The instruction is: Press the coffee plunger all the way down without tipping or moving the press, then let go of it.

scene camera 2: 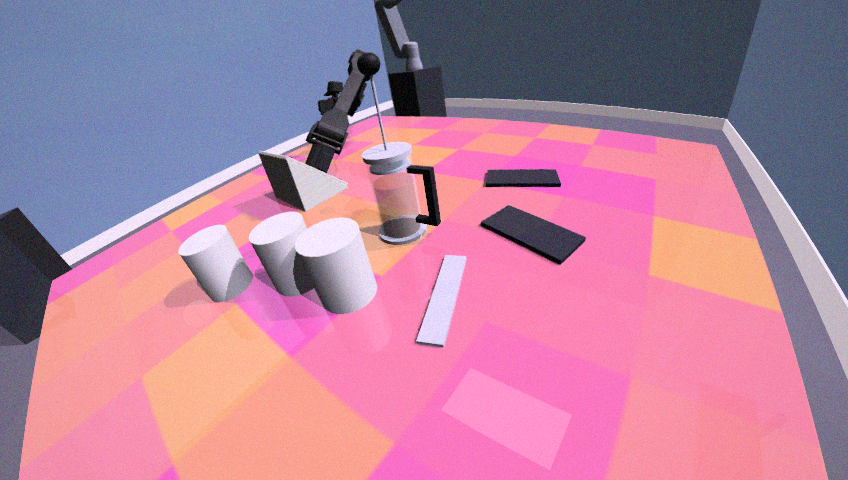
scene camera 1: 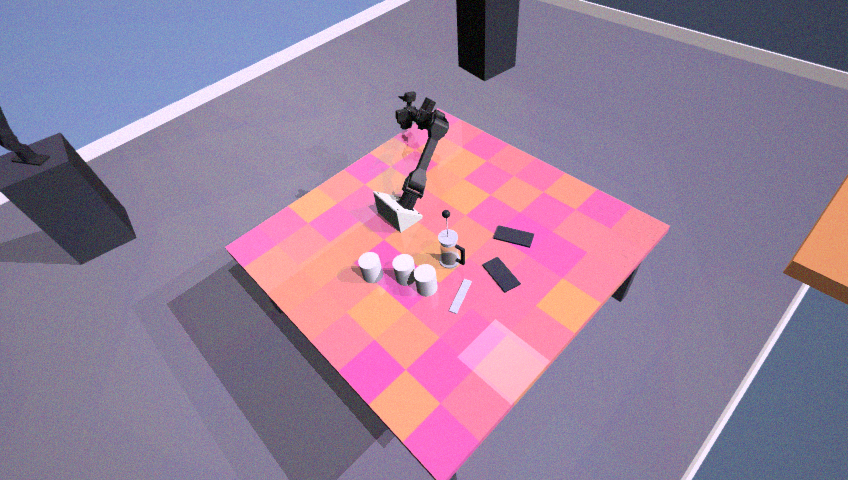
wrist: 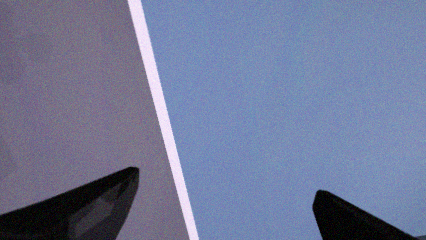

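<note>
My gripper is open and holds nothing. I can also see a coffee press.
</note>
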